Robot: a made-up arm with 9 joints. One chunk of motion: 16 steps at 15 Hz.
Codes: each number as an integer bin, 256 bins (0 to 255) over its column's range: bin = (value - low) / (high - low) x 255, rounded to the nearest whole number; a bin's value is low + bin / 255 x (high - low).
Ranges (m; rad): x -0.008..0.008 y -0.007..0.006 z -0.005..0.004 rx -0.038..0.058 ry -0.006..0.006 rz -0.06..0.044
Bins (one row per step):
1: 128 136 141 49 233 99
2: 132 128 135 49 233 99
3: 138 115 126 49 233 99
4: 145 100 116 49 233 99
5: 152 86 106 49 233 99
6: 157 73 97 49 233 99
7: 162 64 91 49 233 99
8: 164 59 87 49 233 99
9: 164 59 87 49 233 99
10: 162 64 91 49 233 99
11: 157 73 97 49 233 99
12: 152 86 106 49 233 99
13: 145 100 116 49 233 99
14: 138 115 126 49 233 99
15: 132 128 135 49 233 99
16: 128 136 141 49 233 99
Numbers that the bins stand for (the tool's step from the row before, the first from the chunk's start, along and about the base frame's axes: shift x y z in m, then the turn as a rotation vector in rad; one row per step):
1: 0.00003 -0.00007 -0.00002 -0.01955 0.00496 -0.01962
2: 0.00028 -0.00047 -0.00024 -0.01955 0.00496 -0.01962
3: 0.00066 -0.00114 -0.00055 -0.01955 0.00496 -0.01962
4: 0.00110 -0.00190 -0.00091 -0.01955 0.00496 -0.01962
5: 0.00154 -0.00262 -0.00126 -0.01955 0.00496 -0.01962
6: 0.00185 -0.00328 -0.00158 -0.01955 0.00496 -0.01962
7: 0.00216 -0.00374 -0.00179 -0.01955 0.00496 -0.01962
8: 0.00229 -0.00399 -0.00193 -0.01955 0.00496 -0.01962
9: 0.00229 -0.00399 -0.00193 -0.01955 0.00496 -0.01962
10: 0.00216 -0.00374 -0.00179 -0.01955 0.00496 -0.01962
11: 0.00185 -0.00328 -0.00158 -0.01955 0.00496 -0.01962
12: 0.00154 -0.00262 -0.00126 -0.01955 0.00496 -0.01962
13: 0.00110 -0.00190 -0.00091 -0.01955 0.00496 -0.01962
14: 0.00066 -0.00114 -0.00055 -0.01955 0.00496 -0.01962
15: 0.00028 -0.00047 -0.00024 -0.01955 0.00496 -0.01962
16: 0.00003 -0.00007 -0.00002 -0.01955 0.00496 -0.01962

